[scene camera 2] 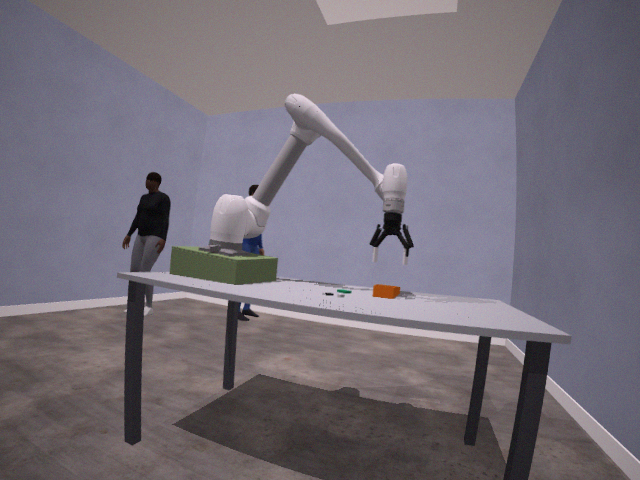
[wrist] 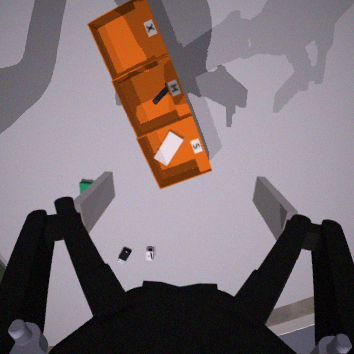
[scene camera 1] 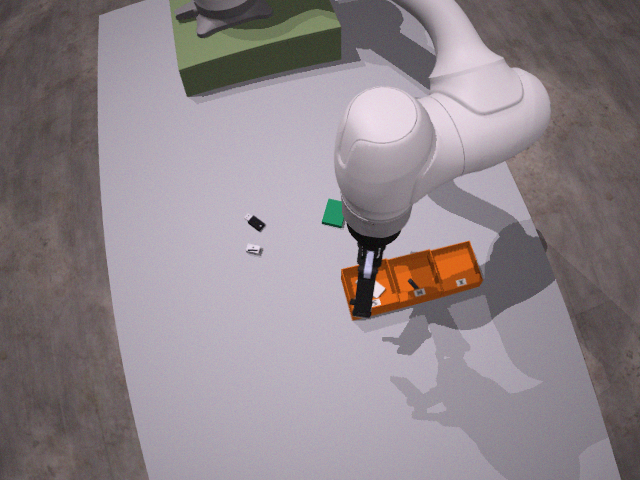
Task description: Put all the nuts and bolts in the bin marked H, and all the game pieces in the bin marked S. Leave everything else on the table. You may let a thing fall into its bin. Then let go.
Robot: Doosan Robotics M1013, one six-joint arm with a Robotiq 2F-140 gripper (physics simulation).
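Places are measured from the arm's base along level axes (x ahead, y left, z up), in millimetres.
Pixels of known places: gripper, fingertip midpoint: (scene camera 2: 389,263) (wrist: 183,186); arm's base at its link origin: (scene camera 2: 224,252) (scene camera 1: 228,3).
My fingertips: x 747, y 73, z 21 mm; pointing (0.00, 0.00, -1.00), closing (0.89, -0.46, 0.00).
Note:
For each thing: its top centre in the pictures, then the offset to it from my fingertips. "spot": a spot on its surface instead.
- white domino at its top centre: (wrist: 167,148) (scene camera 1: 370,285) dx -21, dy +17, dz -128 mm
- bin marked S at a spot on its surface: (wrist: 200,162) spot: dx +18, dy -16, dz -100 mm
- dark bolt at its top centre: (wrist: 160,93) (scene camera 1: 415,285) dx +9, dy +95, dz -122 mm
- bin marked H at a spot on its surface: (wrist: 145,111) (scene camera 1: 402,272) spot: dx -26, dy +83, dz -135 mm
- bin marked X at a spot on its surface: (wrist: 125,45) (scene camera 1: 452,266) spot: dx -7, dy +180, dz -135 mm
- green box at its top centre: (scene camera 1: 334,212) (wrist: 92,193) dx -182, dy +3, dz -132 mm
- black USB stick at its top centre: (scene camera 1: 253,220) (wrist: 122,256) dx -215, dy -149, dz -134 mm
- small metal sharpener at its top centre: (scene camera 1: 253,248) (wrist: 149,255) dx -158, dy -165, dz -131 mm
A white domino (scene camera 1: 379,289) (wrist: 169,148) lies in the bin marked S (wrist: 200,162), partly over the shadowed floor, with no pips visible on its upper face. A dark bolt (scene camera 1: 413,283) (wrist: 160,94) lies in the bin marked H (scene camera 1: 403,268) (wrist: 145,111), near its label. My gripper (scene camera 1: 365,289) (scene camera 2: 390,260) (wrist: 183,186) is wide open and empty, high above the S end of the orange bins (scene camera 2: 386,291). In scene camera 1 one finger hides part of the S bin. No nut shows in these views.
The bin marked X (scene camera 1: 454,263) (wrist: 125,45) holds no visible object. A green box (scene camera 1: 333,212) (wrist: 86,186), a black USB stick (scene camera 1: 255,222) (wrist: 125,254) and a small metal sharpener (scene camera 1: 253,249) (wrist: 150,253) lie on the table. The arm stands on a green block (scene camera 1: 263,62) (scene camera 2: 206,266).

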